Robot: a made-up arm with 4 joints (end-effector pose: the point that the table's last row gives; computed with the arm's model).
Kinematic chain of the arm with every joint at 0, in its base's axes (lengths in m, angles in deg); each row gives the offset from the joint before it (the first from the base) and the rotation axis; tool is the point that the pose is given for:
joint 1: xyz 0 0 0.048 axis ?
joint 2: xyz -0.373 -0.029 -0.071 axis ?
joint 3: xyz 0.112 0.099 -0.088 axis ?
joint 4: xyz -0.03 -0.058 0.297 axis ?
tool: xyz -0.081 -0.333 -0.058
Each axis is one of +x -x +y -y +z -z.
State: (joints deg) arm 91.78 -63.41 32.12 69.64
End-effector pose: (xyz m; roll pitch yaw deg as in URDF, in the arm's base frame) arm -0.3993 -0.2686 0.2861 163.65 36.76 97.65
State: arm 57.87 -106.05 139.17 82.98
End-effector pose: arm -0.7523 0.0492 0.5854 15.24 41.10 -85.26
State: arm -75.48 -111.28 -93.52 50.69
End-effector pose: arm 0.3426 0.3289 -0.3144 -129.57 85.52 -37.43
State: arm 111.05 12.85 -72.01 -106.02
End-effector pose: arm -0.0208 0.3318 0.6523 -92.55 -8.21 -17.45
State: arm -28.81 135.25 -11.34 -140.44
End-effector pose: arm -0.2543 0.3624 -0.3059 178.23 19.40 -41.46
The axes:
joint 1: +y
joint 2: -y
joint 3: +x
joint 4: +z

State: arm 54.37 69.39 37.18 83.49
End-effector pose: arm 0.1159 -0.2148 0.4105 -13.96 -37.54 93.33
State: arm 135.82 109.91 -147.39 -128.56
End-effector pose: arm -0.0736 0.0195 0.0513 -177.01 -40.65 119.75
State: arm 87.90 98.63 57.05 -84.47
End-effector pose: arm -0.3437 -0.1357 0.4037 26.36 53.39 -65.20
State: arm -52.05 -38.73 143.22 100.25
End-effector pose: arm 0.3145 -0.0103 -0.5097 -157.03 -32.16 -111.40
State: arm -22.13 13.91 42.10 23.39
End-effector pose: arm -0.1021 -0.3839 -0.2183 23.75 -49.04 26.70
